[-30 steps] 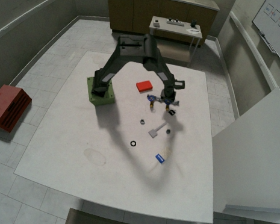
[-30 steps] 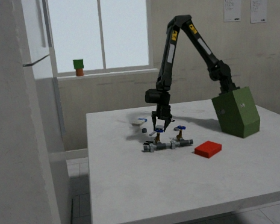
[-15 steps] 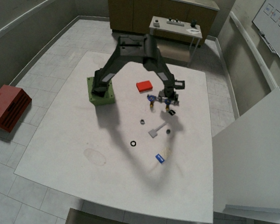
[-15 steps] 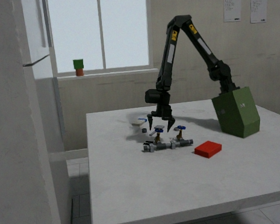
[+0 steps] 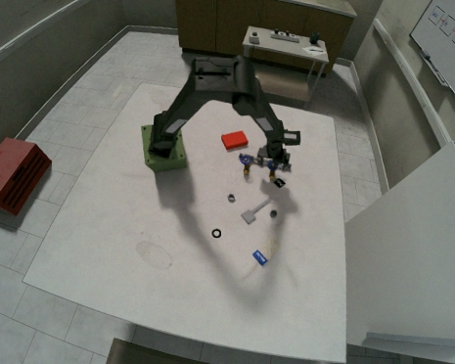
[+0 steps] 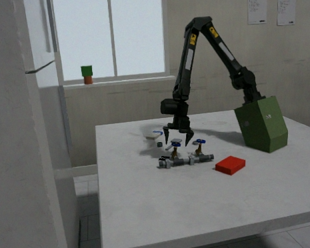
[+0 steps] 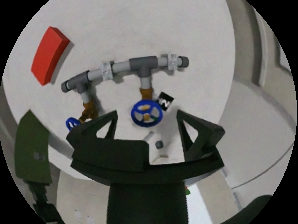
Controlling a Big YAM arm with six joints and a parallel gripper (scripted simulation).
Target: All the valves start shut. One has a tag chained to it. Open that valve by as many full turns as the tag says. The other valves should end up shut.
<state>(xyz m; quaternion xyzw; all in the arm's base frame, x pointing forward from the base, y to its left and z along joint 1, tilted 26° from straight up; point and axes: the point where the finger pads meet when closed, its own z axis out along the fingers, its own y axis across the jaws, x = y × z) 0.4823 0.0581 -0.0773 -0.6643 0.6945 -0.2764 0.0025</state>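
My hand is 80 mm above the small black tag, 50 mm short of it and 30 mm to the left of it. Round my hand: grey paddle-shaped tool 200 mm to the right, 80 mm below, 50 mm behind; then red block 200 mm behind, 170 mm to the left, 70 mm below; then blue card 370 mm to the right, 80 mm below, 20 mm ahead.
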